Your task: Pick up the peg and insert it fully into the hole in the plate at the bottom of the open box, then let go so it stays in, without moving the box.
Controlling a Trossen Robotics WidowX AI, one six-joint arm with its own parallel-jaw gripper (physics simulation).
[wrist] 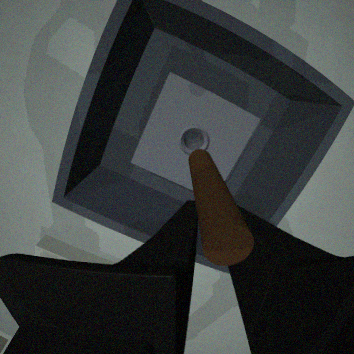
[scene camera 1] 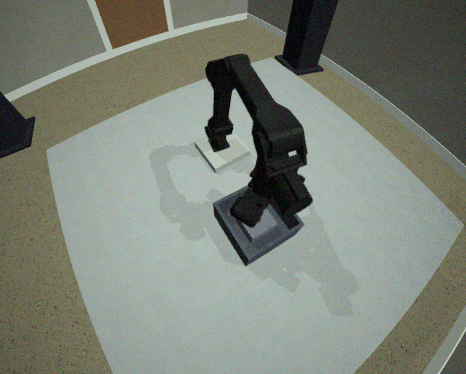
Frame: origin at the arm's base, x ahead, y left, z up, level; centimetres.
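Seen in the pictures: gripper, between the fingertips: point(wrist: 206, 209) point(scene camera 1: 258, 202); arm's base, origin of its link: point(scene camera 1: 219, 143).
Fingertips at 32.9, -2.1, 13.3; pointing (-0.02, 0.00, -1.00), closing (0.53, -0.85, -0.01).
Note:
Pixels of each thing's top centre, then the offset from my fingertips to it, as dx, dy, dz. Level surfaces: height alone.
- brown peg, centre of its top: point(wrist: 224, 248) +1.0, +0.7, +4.2
- light grey square plate, centre of its top: point(wrist: 193, 140) point(scene camera 1: 257, 218) +0.8, +0.7, -10.1
- open dark grey box, centre of its top: point(wrist: 196, 151) point(scene camera 1: 258, 214) +0.8, +0.7, -6.4
- light grey mat, height of its surface: dz -16.2
The brown peg point(wrist: 218, 215) is held between the fingers of my gripper point(wrist: 206, 209) point(scene camera 1: 252, 216). Its far tip overlaps the lower right edge of the hole point(wrist: 194, 140) in the wrist view; the gap in height between them cannot be judged. The peg cannot be made out in the scene view. The light grey square plate point(wrist: 215, 117) point(scene camera 1: 261, 229) lies at the bottom of the open dark grey box point(wrist: 91, 100) point(scene camera 1: 274, 247). In the scene view my gripper is over the box, hiding the hole and part of the plate.
The arm's pale base slab point(scene camera 1: 231, 161) lies behind the box on the light grey mat point(scene camera 1: 165, 300). Dark pillars point(scene camera 1: 307, 35) point(scene camera 1: 15, 127) stand at the back right and at the left. The box walls rise around the plate.

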